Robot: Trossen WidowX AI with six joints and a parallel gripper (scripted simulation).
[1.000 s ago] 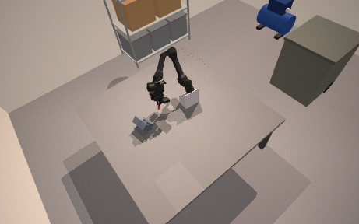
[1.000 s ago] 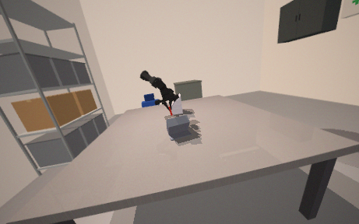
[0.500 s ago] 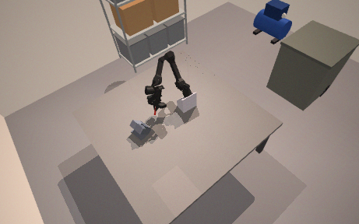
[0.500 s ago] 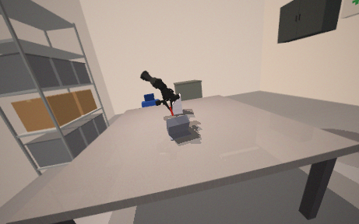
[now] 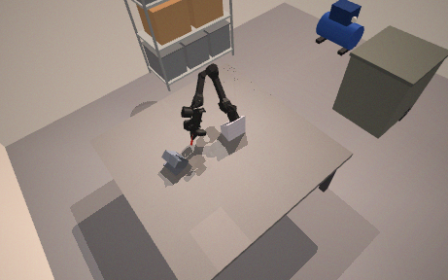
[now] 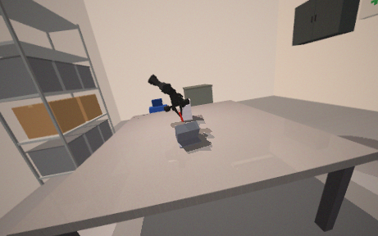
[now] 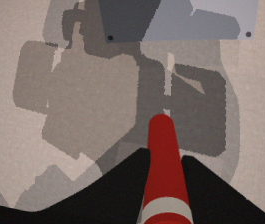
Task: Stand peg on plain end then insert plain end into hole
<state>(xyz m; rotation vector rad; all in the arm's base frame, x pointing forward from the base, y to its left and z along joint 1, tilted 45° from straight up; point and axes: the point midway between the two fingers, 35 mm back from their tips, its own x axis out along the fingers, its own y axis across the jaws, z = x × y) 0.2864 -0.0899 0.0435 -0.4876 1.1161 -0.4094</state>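
Right now my gripper tip is 16 cm short of the grey sloped panel, 6 cm above it and 1 cm to the right of it. Round my gripper tip: red peg: 1 cm behind, 1 cm above.
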